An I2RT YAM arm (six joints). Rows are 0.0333 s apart.
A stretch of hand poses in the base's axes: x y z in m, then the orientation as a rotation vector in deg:
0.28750, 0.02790, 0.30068, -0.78, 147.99, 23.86
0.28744, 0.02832, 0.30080, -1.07, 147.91, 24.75
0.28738, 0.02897, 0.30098, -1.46, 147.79, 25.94
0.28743, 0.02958, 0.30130, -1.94, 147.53, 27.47
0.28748, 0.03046, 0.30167, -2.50, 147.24, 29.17
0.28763, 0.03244, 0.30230, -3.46, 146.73, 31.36
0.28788, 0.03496, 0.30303, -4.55, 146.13, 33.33
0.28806, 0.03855, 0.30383, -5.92, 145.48, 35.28
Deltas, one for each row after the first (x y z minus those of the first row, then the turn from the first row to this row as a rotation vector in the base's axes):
-0.00006, 0.00042, 0.00012, 0.58, 0.01, 0.38
-0.00012, 0.00107, 0.00030, 1.35, 0.01, 0.90
-0.00007, 0.00168, 0.00062, 2.37, -0.07, 1.53
-0.00002, 0.00256, 0.00099, 3.49, -0.14, 2.26
0.00013, 0.00454, 0.00162, 4.91, -0.37, 3.35
0.00038, 0.00706, 0.00235, 6.16, -0.71, 4.48
0.00056, 0.01065, 0.00315, 7.35, -1.09, 5.81

